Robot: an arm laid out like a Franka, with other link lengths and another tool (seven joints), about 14 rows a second.
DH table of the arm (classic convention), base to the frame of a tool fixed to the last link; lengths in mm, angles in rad. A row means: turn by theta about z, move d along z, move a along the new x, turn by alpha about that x. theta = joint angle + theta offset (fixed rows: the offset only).
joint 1: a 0  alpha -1.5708  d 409.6  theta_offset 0
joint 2: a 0  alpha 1.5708  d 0  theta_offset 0
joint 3: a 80.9  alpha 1.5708  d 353.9  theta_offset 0
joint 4: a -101.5  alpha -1.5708  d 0  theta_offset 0
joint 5: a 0  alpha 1.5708  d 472.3  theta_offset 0
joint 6: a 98.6  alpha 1.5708  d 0  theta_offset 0
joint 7: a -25  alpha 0.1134  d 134.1  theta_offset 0.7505
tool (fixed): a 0  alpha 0  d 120.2  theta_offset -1.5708
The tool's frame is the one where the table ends.
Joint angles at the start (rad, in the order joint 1, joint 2, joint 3, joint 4, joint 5, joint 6, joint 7):
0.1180, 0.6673, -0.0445, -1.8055, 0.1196, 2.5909, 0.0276
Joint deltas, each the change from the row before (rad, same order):
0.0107, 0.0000, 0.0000, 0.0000, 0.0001, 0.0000, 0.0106
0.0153, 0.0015, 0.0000, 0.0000, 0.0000, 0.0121, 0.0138
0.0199, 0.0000, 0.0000, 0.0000, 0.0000, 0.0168, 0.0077
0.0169, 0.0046, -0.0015, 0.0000, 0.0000, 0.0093, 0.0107
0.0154, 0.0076, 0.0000, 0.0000, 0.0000, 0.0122, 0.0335
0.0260, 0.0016, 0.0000, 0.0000, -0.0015, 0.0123, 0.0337
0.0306, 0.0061, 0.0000, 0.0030, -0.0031, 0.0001, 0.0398
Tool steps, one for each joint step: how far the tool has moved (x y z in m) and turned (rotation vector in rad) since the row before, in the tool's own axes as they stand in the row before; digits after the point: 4 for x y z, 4 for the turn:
0.0053, -0.0064, 0.0009, 0.0013, 0.0006, 0.0002
0.0091, -0.0075, 0.0014, -0.0055, 0.0082, -0.0020
0.0125, -0.0096, 0.0003, -0.0076, 0.0133, -0.0129
0.0070, -0.0091, 0.0036, -0.0017, 0.0035, -0.0051
0.0067, -0.0092, 0.0055, -0.0038, 0.0038, 0.0182
0.0135, -0.0151, 0.0020, -0.0045, 0.0094, 0.0063
0.0120, -0.0206, 0.0051, 0.0042, -0.0015, 0.0074

